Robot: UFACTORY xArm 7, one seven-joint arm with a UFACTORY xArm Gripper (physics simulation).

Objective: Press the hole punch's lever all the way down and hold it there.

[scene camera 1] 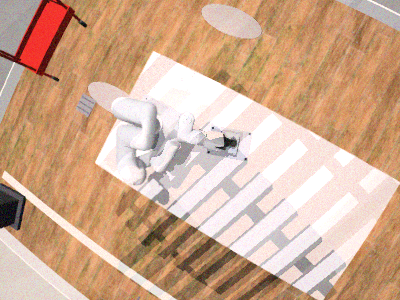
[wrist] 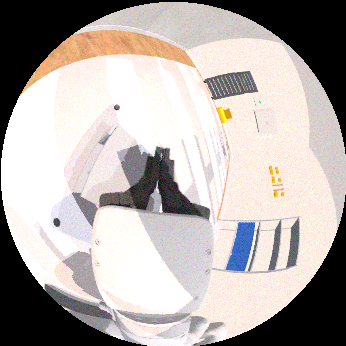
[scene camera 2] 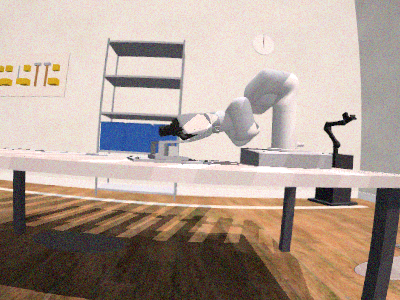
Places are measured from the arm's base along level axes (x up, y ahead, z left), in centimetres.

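Pixels of known places: gripper, between the fingertips: (scene camera 1: pixel 235 143) (wrist: pixel 160 154) (scene camera 2: pixel 159 131); arm's base, origin of its link: (scene camera 2: pixel 282 150).
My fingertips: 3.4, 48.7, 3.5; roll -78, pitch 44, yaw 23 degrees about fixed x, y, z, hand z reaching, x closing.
Ahead of a thing's pixels: the offset from my fingertips to its top centre, as dx, dy, dz. "spot": to the spot under its first point. Level surfaces: height alone.
The grey hole punch {-8.3, -2.9, -0.1} (scene camera 1: pixel 242 149) (scene camera 2: pixel 155 150) (wrist: pixel 75 216) stands on the table, its base plate with dark corner screws flat on the top. Its lever {spot: -3.9, -1.1, +6.2} (scene camera 2: pixel 164 143) looks low and close to level in the scene camera 2 view, under my gripper; the gripper hides much of it in the other views. My gripper (scene camera 1: pixel 234 142) (scene camera 2: pixel 161 130) (wrist: pixel 160 154) is shut and empty, its black fingers together. It is tilted over the punch, its underside right at the lever; whether they touch, and whether the lever is fully down, I cannot tell.
The white table {dx -9.7} (scene camera 1: pixel 382 186) (scene camera 2: pixel 80 162) carries the punch and the arm's grey base block (scene camera 2: pixel 295 158). Behind stands a shelf unit (scene camera 2: pixel 183 75) with blue bins. A red cart (scene camera 1: pixel 46 37) and a black pedestal (scene camera 2: pixel 334 196) stand on the floor.
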